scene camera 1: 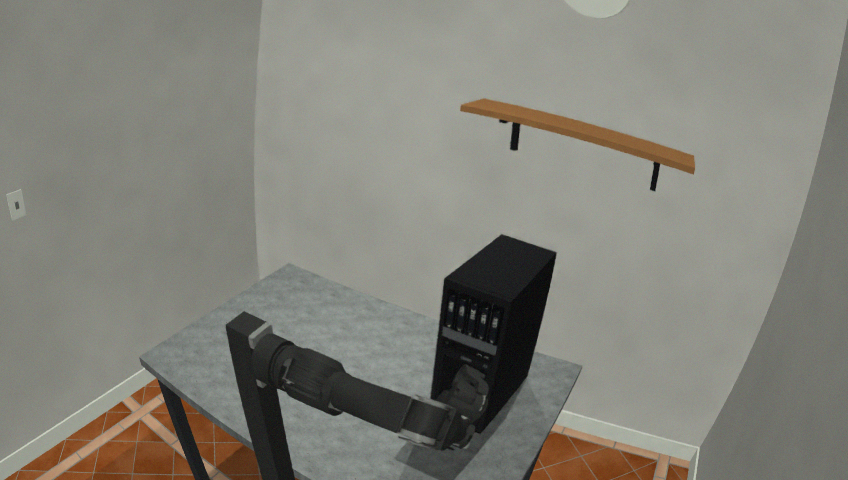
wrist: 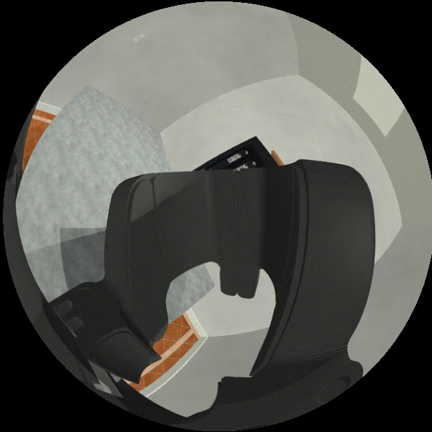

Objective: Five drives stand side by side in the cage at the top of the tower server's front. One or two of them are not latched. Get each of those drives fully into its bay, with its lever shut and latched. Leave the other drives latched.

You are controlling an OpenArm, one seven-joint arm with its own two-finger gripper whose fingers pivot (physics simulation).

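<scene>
The black tower server [scene camera 1: 529, 315] [wrist: 263, 150] stands upright on the table. Five drives [scene camera 1: 472, 318] stand side by side in the cage at its top front in the scene view. Their fronts look about level and no lever visibly swings out, but they are too small to tell whether each is latched. In the wrist view, parts of two drives with white labels [wrist: 235, 158] [wrist: 242, 167] show above the fingers; the rest are hidden. My gripper [scene camera 1: 468, 371] [wrist: 244, 235] is shut and empty, its two fingers together. It is in front of the tower's lower front, below the drive cage.
The grey table [scene camera 1: 357, 321] [wrist: 95, 160] carries the tower. The arm reaches across it from a dark post [scene camera 1: 252, 368] at its near side. A wooden shelf [scene camera 1: 577, 132] hangs on the wall above and behind the tower. A grey strip [scene camera 1: 468, 339] crosses the tower's front under the drives.
</scene>
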